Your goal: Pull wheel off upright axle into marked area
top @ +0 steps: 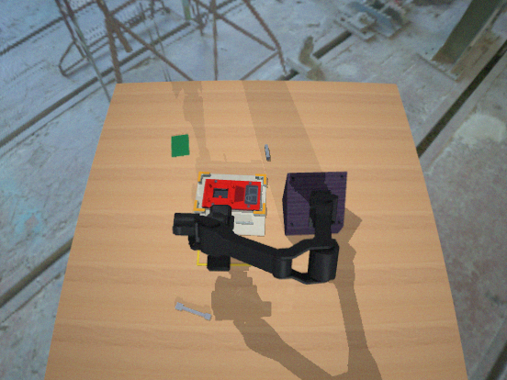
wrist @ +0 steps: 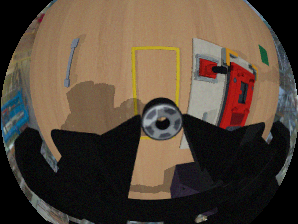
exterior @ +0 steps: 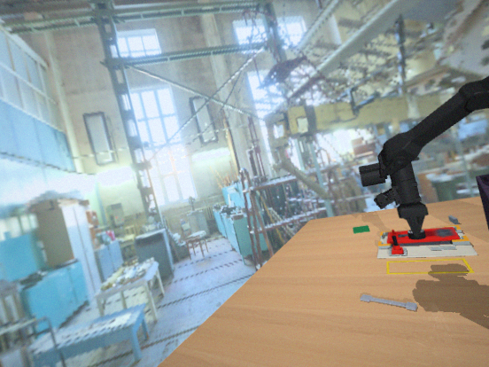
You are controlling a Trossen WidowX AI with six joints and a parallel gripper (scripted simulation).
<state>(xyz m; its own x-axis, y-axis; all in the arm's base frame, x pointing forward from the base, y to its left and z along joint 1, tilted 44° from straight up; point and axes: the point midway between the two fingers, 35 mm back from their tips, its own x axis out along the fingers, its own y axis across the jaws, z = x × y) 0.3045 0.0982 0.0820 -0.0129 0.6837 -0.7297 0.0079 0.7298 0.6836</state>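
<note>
Right now my gripper tip is right at the wheel. From my gripper tip the other things lie so: grey wrench (10 cm ahead, 19 cm to the left, 9 cm below); green patch (19 cm ahead, 43 cm to the right, 9 cm below).
</note>
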